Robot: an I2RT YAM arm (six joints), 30 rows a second.
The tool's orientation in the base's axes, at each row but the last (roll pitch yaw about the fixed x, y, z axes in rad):
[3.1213 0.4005 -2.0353]
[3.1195 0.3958 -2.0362]
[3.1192 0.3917 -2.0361]
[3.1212 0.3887 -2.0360]
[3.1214 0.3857 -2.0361]
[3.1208 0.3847 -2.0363]
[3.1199 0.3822 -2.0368]
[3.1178 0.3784 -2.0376]
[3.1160 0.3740 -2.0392]
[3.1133 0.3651 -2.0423]
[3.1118 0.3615 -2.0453]
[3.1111 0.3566 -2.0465]
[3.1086 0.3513 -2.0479]
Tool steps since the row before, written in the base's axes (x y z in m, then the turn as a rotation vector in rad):
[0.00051 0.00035 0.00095 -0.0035 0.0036 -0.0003]
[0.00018 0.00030 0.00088 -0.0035 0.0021 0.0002]
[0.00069 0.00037 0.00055 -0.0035 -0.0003 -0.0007]
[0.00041 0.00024 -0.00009 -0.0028 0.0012 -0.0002]
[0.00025 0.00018 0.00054 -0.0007 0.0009 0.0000]
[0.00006 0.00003 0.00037 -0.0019 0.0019 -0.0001]
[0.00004 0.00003 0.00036 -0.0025 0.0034 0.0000]
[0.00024 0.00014 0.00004 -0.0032 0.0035 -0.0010]
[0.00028 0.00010 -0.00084 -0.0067 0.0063 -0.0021]
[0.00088 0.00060 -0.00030 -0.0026 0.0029 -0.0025]
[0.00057 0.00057 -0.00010 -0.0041 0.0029 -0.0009]
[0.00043 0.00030 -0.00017 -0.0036 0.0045 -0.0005]
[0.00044 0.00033 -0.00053 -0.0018 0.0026 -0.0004]
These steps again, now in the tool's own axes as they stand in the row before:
[-0.00087 -0.00029 -0.00067 -0.0014 0.0047 0.0010]
[-0.00066 -0.00001 -0.00068 -0.0004 0.0041 0.0000]
[-0.00080 -0.00044 -0.00027 0.0020 0.0030 0.0000]
[-0.00033 -0.00026 0.00023 0.0002 0.0030 0.0002]
[-0.00046 -0.00013 -0.00040 -0.0005 0.0010 0.0002]
[-0.00019 -0.00003 -0.00032 -0.0007 0.0025 0.0005]
[-0.00018 -0.00002 -0.00032 -0.0018 0.0037 0.0008]
[-0.00023 -0.00015 0.00005 -0.0012 0.0044 0.0017]
[0.00011 -0.00023 0.00086 -0.0016 0.0087 0.0031]
[-0.00077 -0.00053 0.00060 -0.0004 0.0036 0.0029]
[-0.00068 -0.00026 0.00036 -0.0003 0.0049 0.0012]
[-0.00038 -0.00025 0.00031 -0.0020 0.0052 0.0014]
[-0.00028 -0.00026 0.00066 -0.0013 0.0028 0.0010]

